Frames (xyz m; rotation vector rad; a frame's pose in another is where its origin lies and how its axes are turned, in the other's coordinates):
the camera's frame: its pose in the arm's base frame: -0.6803 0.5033 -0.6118 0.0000 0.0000 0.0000
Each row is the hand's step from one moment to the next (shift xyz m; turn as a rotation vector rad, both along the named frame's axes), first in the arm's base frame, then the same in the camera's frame.
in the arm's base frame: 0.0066 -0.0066 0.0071 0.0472 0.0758 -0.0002
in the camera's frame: 0.0066 -0.0066 0.0071 0.0472 0.0758 -0.0002
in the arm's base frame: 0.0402 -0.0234 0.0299 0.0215 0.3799 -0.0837
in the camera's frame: 0.0402 -0.0234 0.0299 0.0215 0.3799 -0.0837
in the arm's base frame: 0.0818 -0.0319 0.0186 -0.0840 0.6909 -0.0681
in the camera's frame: 0.0818 -0.0319 0.0186 -0.0840 0.6909 -0.0681
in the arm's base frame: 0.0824 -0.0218 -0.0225 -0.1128 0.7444 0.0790
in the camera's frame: 0.0824 -0.0218 -0.0225 -0.1128 0.7444 0.0790
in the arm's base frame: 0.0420 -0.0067 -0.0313 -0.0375 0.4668 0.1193
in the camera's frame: 0.0420 -0.0067 -0.0313 -0.0375 0.4668 0.1193
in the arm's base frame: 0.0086 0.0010 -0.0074 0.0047 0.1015 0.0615
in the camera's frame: 0.0086 0.0010 -0.0074 0.0047 0.1015 0.0615
